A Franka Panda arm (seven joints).
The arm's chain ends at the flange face. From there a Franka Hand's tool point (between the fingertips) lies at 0.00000 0.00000 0.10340 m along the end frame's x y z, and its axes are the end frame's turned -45 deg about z.
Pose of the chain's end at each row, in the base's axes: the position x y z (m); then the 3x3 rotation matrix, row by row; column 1 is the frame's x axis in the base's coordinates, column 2 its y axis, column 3 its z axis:
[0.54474, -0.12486, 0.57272], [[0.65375, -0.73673, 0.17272], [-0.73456, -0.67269, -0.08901], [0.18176, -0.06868, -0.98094]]
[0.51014, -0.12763, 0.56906], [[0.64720, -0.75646, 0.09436], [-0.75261, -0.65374, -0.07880], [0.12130, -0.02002, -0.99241]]
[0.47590, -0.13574, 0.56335], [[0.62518, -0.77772, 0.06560], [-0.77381, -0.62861, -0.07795], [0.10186, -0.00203, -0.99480]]
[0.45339, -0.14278, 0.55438], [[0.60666, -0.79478, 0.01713], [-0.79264, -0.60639, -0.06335], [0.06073, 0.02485, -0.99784]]
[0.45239, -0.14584, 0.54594], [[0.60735, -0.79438, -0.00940], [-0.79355, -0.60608, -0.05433], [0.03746, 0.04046, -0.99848]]
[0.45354, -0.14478, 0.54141], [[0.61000, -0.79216, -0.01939], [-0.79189, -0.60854, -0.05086], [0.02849, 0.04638, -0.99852]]
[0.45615, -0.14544, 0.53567], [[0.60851, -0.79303, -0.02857], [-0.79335, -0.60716, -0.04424], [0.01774, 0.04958, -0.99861]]
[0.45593, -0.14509, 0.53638], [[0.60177, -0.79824, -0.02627], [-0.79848, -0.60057, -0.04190], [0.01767, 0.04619, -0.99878]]
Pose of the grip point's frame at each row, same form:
[0.56260, -0.13406, 0.47129], [[0.98322, -0.05868, 0.17272], [-0.04375, -0.99508, -0.08901], [0.17709, 0.07996, -0.98094]]
[0.51990, -0.13578, 0.46644], [[0.99254, -0.07726, 0.09436], [-0.06991, -0.99444, -0.07880], [0.09993, 0.07162, -0.99241]]
[0.48268, -0.14380, 0.46049], [[0.99200, -0.10786, 0.06560], [-0.10267, -0.99166, -0.07795], [0.07346, 0.07059, -0.99480]]
[0.45516, -0.14933, 0.45120], [[0.99097, -0.13302, 0.01713], [-0.13170, -0.98926, -0.06335], [0.02537, 0.06051, -0.99784]]
[0.45142, -0.15146, 0.44270], [[0.99117, -0.13225, -0.00940], [-0.13256, -0.98969, -0.05433], [-0.00212, 0.05510, -0.99848]]
[0.45154, -0.15004, 0.43816], [[0.99148, -0.12881, -0.01939], [-0.12965, -0.99025, -0.05086], [-0.01265, 0.05294, -0.99852]]
[0.45320, -0.15001, 0.43241], [[0.99104, -0.13048, -0.02857], [-0.13166, -0.99031, -0.04424], [-0.02251, 0.04760, -0.99861]]
[0.45321, -0.14942, 0.43311], [[0.98996, -0.13893, -0.02627], [-0.13994, -0.98928, -0.04190], [-0.02017, 0.04516, -0.99878]]

